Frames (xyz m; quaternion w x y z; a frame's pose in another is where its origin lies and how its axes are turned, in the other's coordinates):
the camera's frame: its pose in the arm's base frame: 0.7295 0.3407 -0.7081 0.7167 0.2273 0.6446 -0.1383
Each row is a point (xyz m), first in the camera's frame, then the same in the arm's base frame.
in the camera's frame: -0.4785 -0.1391 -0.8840
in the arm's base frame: -0.1626 0.6216 -0.3144
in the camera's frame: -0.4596 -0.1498 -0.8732
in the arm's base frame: -0.1561 0.6087 -0.3339
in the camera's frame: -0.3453 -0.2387 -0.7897
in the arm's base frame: -0.1129 0.5012 -0.4544
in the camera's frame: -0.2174 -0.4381 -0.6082
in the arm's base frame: -0.0379 0.2506 -0.5981
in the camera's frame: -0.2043 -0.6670 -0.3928
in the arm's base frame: 0.0369 -0.0532 -0.6307
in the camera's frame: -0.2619 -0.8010 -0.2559
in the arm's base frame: 0.0814 -0.2427 -0.5846
